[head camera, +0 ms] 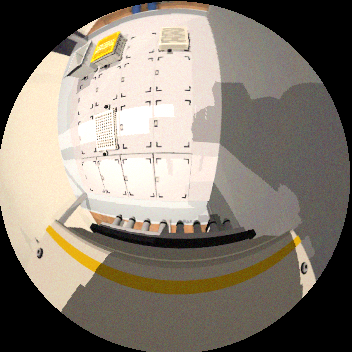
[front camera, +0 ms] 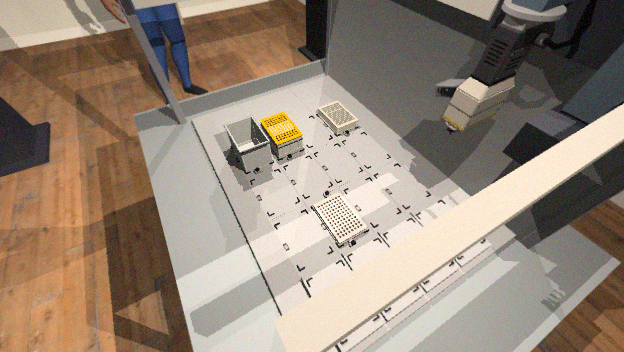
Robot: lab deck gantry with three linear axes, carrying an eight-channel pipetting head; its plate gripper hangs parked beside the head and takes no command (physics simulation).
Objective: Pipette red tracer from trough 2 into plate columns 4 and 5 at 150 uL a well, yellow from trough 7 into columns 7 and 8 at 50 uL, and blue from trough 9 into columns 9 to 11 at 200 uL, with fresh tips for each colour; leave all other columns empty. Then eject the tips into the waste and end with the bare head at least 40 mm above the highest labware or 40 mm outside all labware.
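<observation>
The pipetting head (front camera: 477,105) hangs high at the right of the front view, well clear of the labware. A row of short nozzles (head camera: 163,226) shows along its lower edge in the head view; I see no long tips on them. The white well plate (front camera: 340,218) (head camera: 106,130) lies flat on the deck; no well colour is readable. The beige trough block (front camera: 338,117) (head camera: 173,39) stands at the back; its liquids cannot be told apart. The yellow tip rack (front camera: 281,128) (head camera: 108,48) stands beside the open grey waste bin (front camera: 256,159) (head camera: 75,68). I cannot make out the parked plate gripper.
The deck (front camera: 295,197) (head camera: 172,75) carries black corner marks for labware places. A pale beam (front camera: 425,235) crosses the front view's foreground. A grey side wall (front camera: 390,75) rises behind the deck. A person in blue trousers (front camera: 172,50) stands beyond the back edge.
</observation>
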